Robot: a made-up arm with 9 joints. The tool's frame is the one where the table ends. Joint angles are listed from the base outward.
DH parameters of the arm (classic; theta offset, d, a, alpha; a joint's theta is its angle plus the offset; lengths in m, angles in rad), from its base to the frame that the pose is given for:
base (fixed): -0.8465 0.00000 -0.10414 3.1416
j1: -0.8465 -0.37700 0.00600 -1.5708
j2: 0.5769 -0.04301 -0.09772 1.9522
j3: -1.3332 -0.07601 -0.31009 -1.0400
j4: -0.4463 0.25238 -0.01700 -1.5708
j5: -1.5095 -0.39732 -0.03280 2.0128
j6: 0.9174 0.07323 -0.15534 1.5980
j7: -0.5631 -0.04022 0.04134 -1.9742
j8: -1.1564 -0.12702 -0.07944 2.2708
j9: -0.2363 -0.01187 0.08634 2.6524
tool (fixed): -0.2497 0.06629 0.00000 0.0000
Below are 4 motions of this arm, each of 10 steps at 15 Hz.
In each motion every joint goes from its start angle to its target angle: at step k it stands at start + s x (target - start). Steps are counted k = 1, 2, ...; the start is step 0. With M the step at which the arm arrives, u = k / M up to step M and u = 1 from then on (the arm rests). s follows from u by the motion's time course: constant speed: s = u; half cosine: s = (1 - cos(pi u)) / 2; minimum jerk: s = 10 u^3 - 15 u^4 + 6 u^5.
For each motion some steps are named. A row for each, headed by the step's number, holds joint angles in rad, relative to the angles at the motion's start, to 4 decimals.
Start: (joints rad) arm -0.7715 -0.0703 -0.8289 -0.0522 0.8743 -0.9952 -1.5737 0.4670 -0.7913
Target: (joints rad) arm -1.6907 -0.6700 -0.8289 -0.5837 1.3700 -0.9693 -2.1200 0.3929 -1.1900
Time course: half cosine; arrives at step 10
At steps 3, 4, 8, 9, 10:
3: -0.1895 -0.1236 0.0000 -0.1095 0.1022 0.0053 -0.1126 -0.0153 -0.0822
4: -0.3176 -0.2072 0.0000 -0.1836 0.1713 0.0089 -0.1887 -0.0256 -0.1377
8: -0.8314 -0.5424 0.0000 -0.4807 0.4484 0.0234 -0.4941 -0.0670 -0.3606
9: -0.8967 -0.5850 0.0000 -0.5185 0.4836 0.0253 -0.5329 -0.0723 -0.3889
10: -0.9192 -0.5997 0.0000 -0.5315 0.4957 0.0259 -0.5463 -0.0741 -0.3987

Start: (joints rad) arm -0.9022 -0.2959 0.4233 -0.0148 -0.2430 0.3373 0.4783 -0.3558 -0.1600
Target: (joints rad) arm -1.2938 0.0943 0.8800 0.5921 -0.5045 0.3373 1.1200 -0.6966 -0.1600
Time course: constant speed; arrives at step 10
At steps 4, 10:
4: -0.1566 0.1561 0.1827 0.2428 -0.1046 0.0000 0.2567 -0.1363 0.0000
10: -0.3916 0.3902 0.4567 0.6069 -0.2615 0.0000 0.6417 -0.3408 0.0000

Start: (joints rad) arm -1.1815 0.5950 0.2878 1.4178 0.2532 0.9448 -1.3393 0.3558 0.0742
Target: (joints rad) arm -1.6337 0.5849 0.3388 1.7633 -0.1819 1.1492 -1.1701 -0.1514 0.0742
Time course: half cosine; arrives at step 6
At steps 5, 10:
5: -0.4219 -0.0094 0.0476 0.3224 -0.4060 0.1907 0.1579 -0.4732 0.0000
10: -0.4522 -0.0101 0.0510 0.3455 -0.4351 0.2044 0.1692 -0.5072 0.0000

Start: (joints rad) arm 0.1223 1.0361 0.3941 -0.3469 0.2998 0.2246 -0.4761 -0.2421 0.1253
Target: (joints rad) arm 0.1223 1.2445 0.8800 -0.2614 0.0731 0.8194 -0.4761 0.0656 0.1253
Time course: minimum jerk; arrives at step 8
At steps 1, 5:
1: 0.0000 0.0033 0.0078 0.0014 -0.0036 0.0095 0.0000 0.0049 0.0000
5: 0.0000 0.1510 0.3522 0.0620 -0.1643 0.4311 0.0000 0.2230 0.0000

